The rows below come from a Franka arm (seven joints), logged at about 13 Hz.
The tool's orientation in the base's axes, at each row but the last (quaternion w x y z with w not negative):
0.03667, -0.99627, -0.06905, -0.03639
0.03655, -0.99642, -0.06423, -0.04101
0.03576, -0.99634, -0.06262, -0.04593
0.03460, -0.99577, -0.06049, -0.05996
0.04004, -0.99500, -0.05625, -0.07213
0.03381, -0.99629, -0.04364, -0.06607
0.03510, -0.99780, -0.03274, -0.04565
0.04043, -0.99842, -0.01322, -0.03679
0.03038, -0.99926, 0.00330, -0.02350
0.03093, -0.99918, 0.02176, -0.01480
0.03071, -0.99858, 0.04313, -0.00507
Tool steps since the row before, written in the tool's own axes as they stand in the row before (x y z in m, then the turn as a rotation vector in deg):
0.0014, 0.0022, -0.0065, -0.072, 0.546, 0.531
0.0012, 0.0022, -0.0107, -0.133, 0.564, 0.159
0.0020, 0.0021, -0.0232, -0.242, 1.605, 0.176
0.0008, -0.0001, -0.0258, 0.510, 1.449, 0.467
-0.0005, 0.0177, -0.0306, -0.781, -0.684, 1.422
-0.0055, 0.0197, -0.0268, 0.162, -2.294, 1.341
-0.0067, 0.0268, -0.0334, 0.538, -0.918, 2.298
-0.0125, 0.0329, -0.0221, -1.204, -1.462, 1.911
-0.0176, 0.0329, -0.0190, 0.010, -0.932, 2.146
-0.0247, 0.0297, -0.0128, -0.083, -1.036, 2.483
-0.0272, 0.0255, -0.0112, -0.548, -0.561, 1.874
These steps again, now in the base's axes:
0.0013, -0.0025, 0.0064, 0.041, -0.508, -0.571
0.0007, -0.0029, 0.0106, -0.045, -0.562, -0.208
0.0002, -0.0036, 0.0231, -0.018, -1.604, -0.303
-0.0022, -0.0018, 0.0257, 0.737, -1.340, -0.489
-0.0027, -0.0203, 0.0288, -0.651, 0.719, -1.469
-0.0071, -0.0220, 0.0246, 0.123, 2.391, -1.163
-0.0078, -0.0295, 0.0308, 0.676, 1.115, -2.171
-0.0131, -0.0349, 0.0184, -1.105, 1.585, -1.873
-0.0186, -0.0338, 0.0161, 0.116, 1.060, -2.082
-0.0263, -0.0293, 0.0102, 0.038, 1.189, -2.415
-0.0294, -0.0237, 0.0094, -0.474, 0.719, -1.840

